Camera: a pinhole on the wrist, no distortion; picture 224 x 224 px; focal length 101.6 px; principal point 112.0 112.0 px. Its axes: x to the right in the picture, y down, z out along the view. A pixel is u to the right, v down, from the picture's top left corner.
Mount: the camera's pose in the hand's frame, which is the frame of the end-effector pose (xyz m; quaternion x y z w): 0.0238 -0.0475 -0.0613 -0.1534 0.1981 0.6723 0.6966
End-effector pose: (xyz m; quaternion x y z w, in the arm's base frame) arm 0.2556 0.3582 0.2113 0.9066 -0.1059 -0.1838 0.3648
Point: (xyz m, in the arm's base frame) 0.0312 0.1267 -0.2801
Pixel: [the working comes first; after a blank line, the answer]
In the camera's frame: -0.4061 0.0537 0.4875

27 123
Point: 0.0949 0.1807 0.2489
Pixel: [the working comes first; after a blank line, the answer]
In the camera's frame: 0.0787 0.1429 0.2781

141 164
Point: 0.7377 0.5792 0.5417
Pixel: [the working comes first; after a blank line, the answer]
In the camera's frame: 0.3250 -0.2790 -0.3692

behind the camera
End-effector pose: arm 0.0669 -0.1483 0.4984 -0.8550 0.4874 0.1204 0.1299
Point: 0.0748 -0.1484 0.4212
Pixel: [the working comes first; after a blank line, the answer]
In the camera's frame: -0.0213 0.0035 0.1401

97 115
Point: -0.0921 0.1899 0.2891
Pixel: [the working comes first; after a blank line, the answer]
In the camera's frame: -0.1552 0.3258 0.3350

65 211
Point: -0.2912 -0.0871 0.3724
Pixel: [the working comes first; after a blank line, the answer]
In the camera's frame: 0.1842 0.2367 0.3487

166 181
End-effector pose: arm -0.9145 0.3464 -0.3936 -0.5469 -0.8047 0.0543 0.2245
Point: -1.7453 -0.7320 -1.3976
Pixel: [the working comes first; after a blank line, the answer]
In the camera's frame: -1.2291 1.0725 0.5580

outside the picture
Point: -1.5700 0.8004 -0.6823
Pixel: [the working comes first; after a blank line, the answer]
In the camera's frame: -0.5210 -0.4723 0.5036

7 17
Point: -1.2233 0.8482 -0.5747
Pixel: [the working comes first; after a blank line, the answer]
In the camera's frame: -0.1633 -0.4423 0.4310

73 8
